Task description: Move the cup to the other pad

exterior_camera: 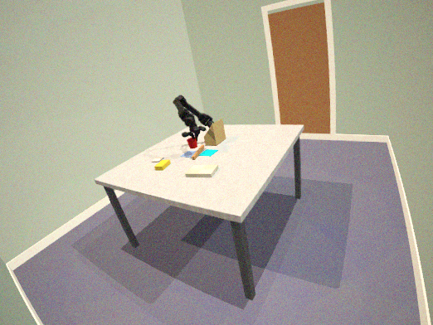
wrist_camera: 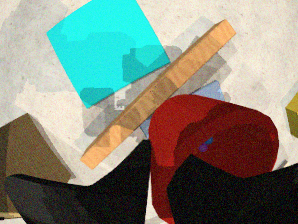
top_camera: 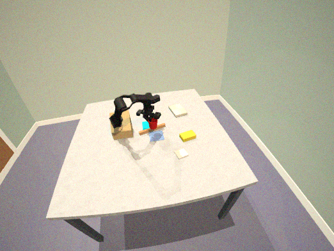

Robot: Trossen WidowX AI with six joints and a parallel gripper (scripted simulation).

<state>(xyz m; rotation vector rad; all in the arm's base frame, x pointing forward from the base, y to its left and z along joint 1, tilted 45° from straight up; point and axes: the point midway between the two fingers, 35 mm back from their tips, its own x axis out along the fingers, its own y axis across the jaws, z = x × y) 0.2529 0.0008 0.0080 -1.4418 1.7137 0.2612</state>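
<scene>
Now: the cyan pad 10 cm below my gripper tip, 9 cm to the left of it and 1 cm behind it. From my gripper tip the other things lie so: light blue pad (10 cm below, 6 cm to the right, 4 cm ahead); then red cup (3 cm ahead, 2 cm to the right); then thin wooden bar (9 cm below, 2 cm ahead, 1 cm to the left).
</scene>
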